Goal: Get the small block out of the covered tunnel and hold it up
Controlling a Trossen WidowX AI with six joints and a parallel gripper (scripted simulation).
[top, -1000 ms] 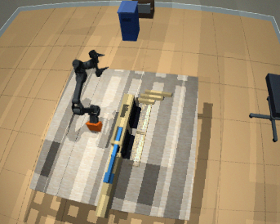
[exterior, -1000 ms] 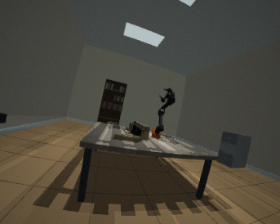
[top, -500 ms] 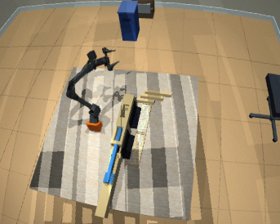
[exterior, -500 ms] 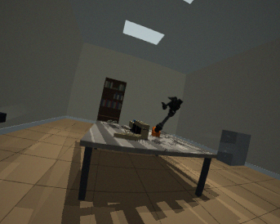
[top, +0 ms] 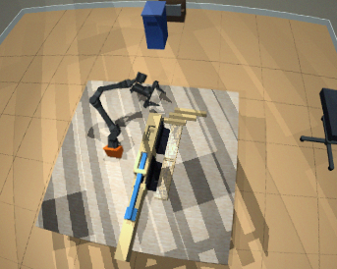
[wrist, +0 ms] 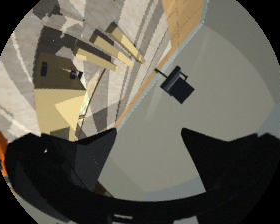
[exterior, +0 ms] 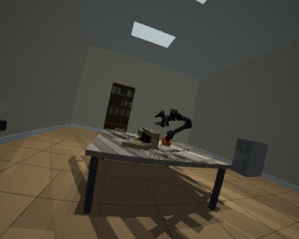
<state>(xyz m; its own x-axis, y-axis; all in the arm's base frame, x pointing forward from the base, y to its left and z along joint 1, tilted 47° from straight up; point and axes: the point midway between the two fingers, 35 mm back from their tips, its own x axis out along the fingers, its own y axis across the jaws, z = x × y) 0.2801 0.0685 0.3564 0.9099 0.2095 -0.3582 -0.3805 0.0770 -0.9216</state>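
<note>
My gripper tip is now 2 cm past the tan covered tunnel, 49 cm to the left of it and 21 cm above it. Round my gripper tip: small red block (5 cm behind, 29 cm to the right, 17 cm below).
</note>
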